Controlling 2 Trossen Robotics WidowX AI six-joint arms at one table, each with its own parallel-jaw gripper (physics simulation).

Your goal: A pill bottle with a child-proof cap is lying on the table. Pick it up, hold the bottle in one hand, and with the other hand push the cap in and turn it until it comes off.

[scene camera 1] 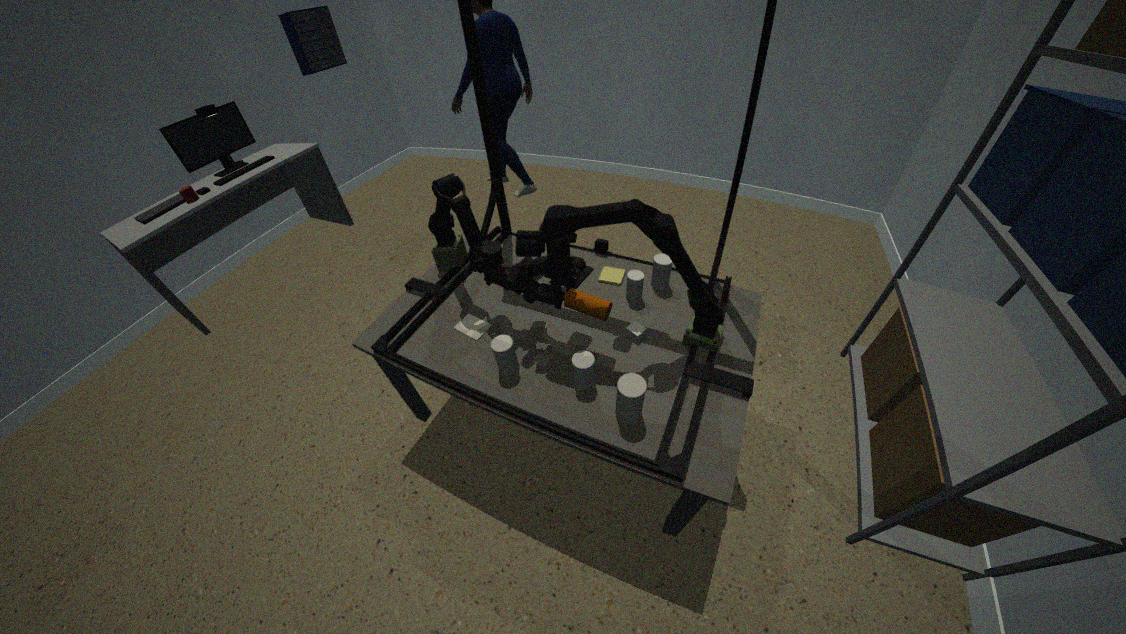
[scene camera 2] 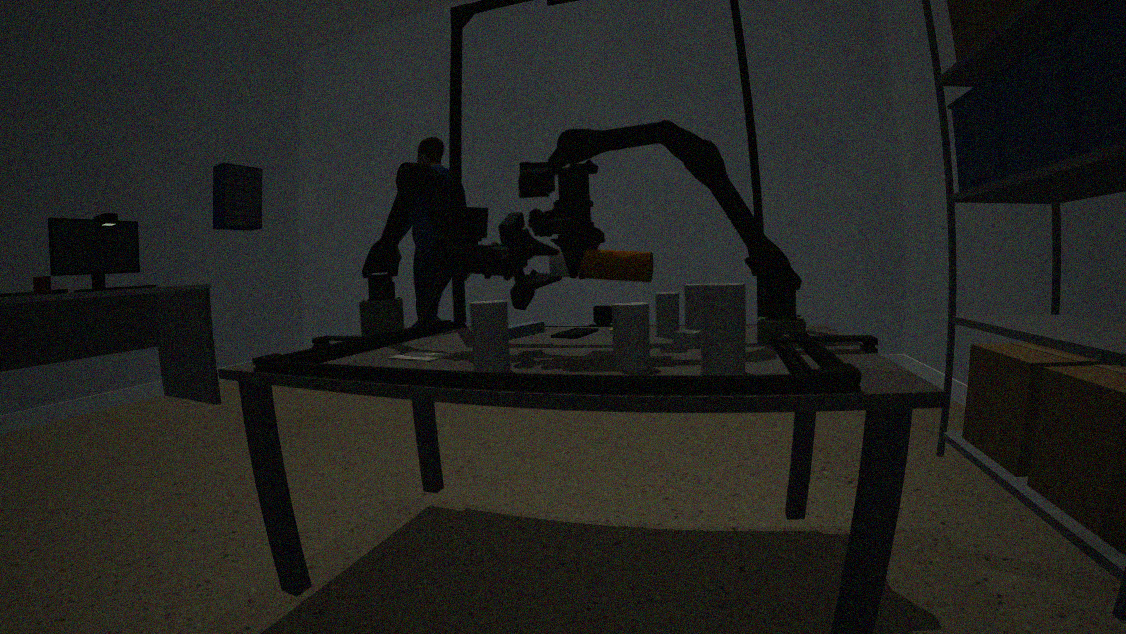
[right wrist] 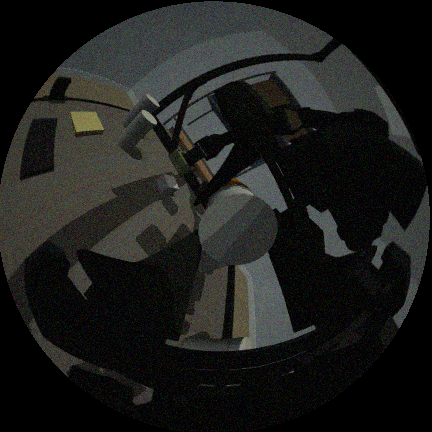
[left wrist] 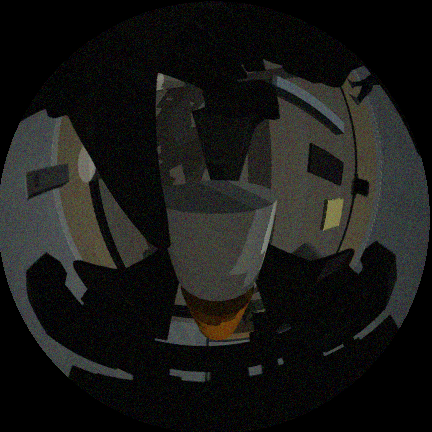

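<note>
The orange pill bottle [scene camera 1: 587, 303] [scene camera 2: 617, 264] [left wrist: 217, 318] hangs level in the air above the table [scene camera 1: 435, 352], with its white cap [scene camera 2: 557, 264] [left wrist: 217, 241] [right wrist: 238, 229] pointing to the picture's left. My left gripper [scene camera 1: 558, 291] [scene camera 2: 576, 263] [left wrist: 214, 240] comes down from above and is shut on the bottle close to the cap. My right gripper [scene camera 1: 532, 283] [scene camera 2: 540, 269] [right wrist: 234, 235] reaches in from the picture's left and is shut on the cap. In the right wrist view the cap's round end faces the camera, and only a sliver of orange shows behind it.
Several white cylinders stand on the table, such as one at the front [scene camera 1: 631, 403], one at front left [scene camera 1: 504, 359] and one at the back [scene camera 1: 635, 286]. A yellow pad [scene camera 1: 611, 274] [left wrist: 333, 213] [right wrist: 86, 122] lies at the back. A person [scene camera 1: 498, 82] walks behind the table. Black frame posts [scene camera 1: 743, 145] rise from the table.
</note>
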